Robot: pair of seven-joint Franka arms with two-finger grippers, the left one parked.
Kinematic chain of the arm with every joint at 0, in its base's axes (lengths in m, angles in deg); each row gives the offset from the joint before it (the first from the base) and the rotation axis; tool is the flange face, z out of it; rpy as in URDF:
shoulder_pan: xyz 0 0 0.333 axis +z
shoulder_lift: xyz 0 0 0 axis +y
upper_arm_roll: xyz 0 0 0.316 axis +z
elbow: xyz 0.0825 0 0 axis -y
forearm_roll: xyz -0.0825 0 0.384 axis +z
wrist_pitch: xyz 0 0 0 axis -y
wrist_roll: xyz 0.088 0 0 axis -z
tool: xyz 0 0 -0.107 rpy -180 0 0
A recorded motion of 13 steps. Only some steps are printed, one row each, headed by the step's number.
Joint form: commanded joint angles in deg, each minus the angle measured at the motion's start. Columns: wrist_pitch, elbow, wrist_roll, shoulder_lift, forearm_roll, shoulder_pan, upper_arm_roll.
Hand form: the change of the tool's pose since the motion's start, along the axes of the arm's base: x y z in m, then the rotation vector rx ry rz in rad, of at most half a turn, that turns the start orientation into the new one. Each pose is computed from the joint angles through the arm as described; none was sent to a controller.
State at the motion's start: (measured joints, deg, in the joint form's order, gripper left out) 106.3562 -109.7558 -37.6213 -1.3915 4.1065 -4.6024 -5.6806
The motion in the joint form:
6: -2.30 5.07 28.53 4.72 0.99 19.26 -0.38
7: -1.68 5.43 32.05 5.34 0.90 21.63 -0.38
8: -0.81 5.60 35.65 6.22 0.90 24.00 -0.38
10: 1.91 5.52 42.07 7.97 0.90 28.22 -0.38
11: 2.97 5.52 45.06 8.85 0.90 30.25 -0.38
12: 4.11 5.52 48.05 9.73 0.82 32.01 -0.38
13: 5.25 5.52 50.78 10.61 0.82 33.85 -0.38
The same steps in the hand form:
6: 0.0226 0.1868 -0.0073 -0.0155 0.0700 -0.1688
7: 0.0220 0.2107 -0.0097 -0.0211 0.0670 -0.1891
8: 0.0210 0.2351 -0.0159 -0.0265 0.0674 -0.2116
10: 0.0179 0.2789 -0.0305 -0.0320 0.0573 -0.2533
11: 0.0148 0.3000 -0.0380 -0.0356 0.0562 -0.2713
12: 0.0120 0.3184 -0.0454 -0.0393 0.0530 -0.2936
13: 0.0081 0.3377 -0.0529 -0.0414 0.0501 -0.3104

